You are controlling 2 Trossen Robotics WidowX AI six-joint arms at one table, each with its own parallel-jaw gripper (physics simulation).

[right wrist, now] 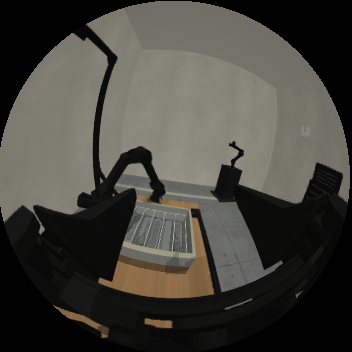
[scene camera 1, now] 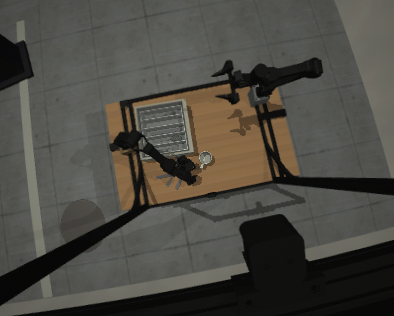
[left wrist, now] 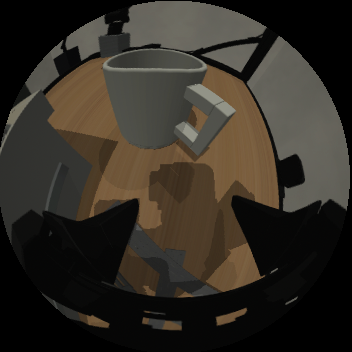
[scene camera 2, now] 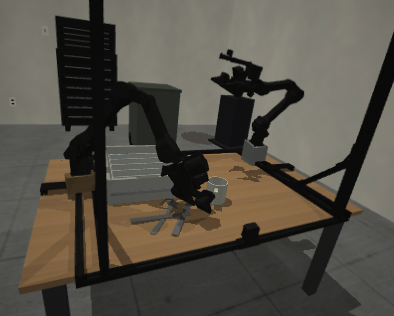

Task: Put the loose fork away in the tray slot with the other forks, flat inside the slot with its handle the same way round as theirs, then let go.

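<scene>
Several loose grey pieces of cutlery (scene camera 1: 169, 180) (scene camera 2: 156, 226) (left wrist: 150, 246) lie crossing one another on the table in front of the tray; I cannot tell which is the fork. The pale tray (scene camera 1: 188, 125) (scene camera 2: 135, 191) (left wrist: 30, 150) (right wrist: 160, 256) has long narrow slots with cutlery inside; the forks' slot cannot be made out. My left gripper (scene camera 1: 192, 172) (left wrist: 185, 202) is open and empty, low over the far end of the loose cutlery, beside the tray's corner. My right gripper (scene camera 1: 216, 86) (right wrist: 186, 191) is open and empty, raised high at the far right, away from the cutlery.
A pale mug (scene camera 1: 205, 158) (scene camera 2: 217, 191) (left wrist: 145, 102) stands close in front of the left gripper, its handle at the right in the left wrist view. Black frame bars (scene camera 2: 215, 250) run along the table edges, with uprights at both sides.
</scene>
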